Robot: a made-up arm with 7 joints.
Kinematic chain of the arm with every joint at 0, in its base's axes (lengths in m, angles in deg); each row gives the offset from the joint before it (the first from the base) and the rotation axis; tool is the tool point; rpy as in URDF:
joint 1: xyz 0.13 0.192 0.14 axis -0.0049 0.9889 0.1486
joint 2: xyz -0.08 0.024 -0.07 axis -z
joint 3: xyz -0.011 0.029 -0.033 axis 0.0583 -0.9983 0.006
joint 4: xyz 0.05 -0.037 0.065 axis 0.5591 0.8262 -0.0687
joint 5: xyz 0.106 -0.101 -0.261 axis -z
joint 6: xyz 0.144 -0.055 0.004 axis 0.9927 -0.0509 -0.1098
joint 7: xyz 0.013 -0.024 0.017 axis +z
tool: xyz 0.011 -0.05 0.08 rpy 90 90 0
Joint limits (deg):
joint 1: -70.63..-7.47
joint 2: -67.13..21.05
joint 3: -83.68..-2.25
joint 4: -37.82..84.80
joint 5: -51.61..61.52
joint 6: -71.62..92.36
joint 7: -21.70..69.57
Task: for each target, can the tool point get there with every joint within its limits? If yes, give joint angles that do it. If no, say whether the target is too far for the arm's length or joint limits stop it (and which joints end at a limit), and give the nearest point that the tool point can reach.
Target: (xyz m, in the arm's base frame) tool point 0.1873 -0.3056 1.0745
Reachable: no: too far | nearest point 0.2784 -0.0367 0.4914 | short by 0.649 m
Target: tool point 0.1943 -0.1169 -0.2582
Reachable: yes | joints -52.69 2.76 -66.88 9.18 40.84 57.27 59.99
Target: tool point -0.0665 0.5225 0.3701
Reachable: no: joint limits stop it (at a limit: joint 1, joint 2, joint 3, joint 4, joint 5, joint 6, joint 7) | nearest point -0.1441 0.3057 0.3251 | short by 0.235 m
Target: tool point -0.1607 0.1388 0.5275
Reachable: no: joint limits stop it (at a limit: joint 1, joint 3, joint 4, joint 5, joint 6) | nearest point -0.1623 0.1253 0.3297 | short by 0.198 m
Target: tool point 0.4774 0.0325 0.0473
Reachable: yes | joints -49.57 12.27 -24.37 -0.74 -8.77 -53.03 39.64
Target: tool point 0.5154 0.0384 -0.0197
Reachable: yes | joints -36.97 -46.73 -16.61 10.29 28.69 42.87 21.26
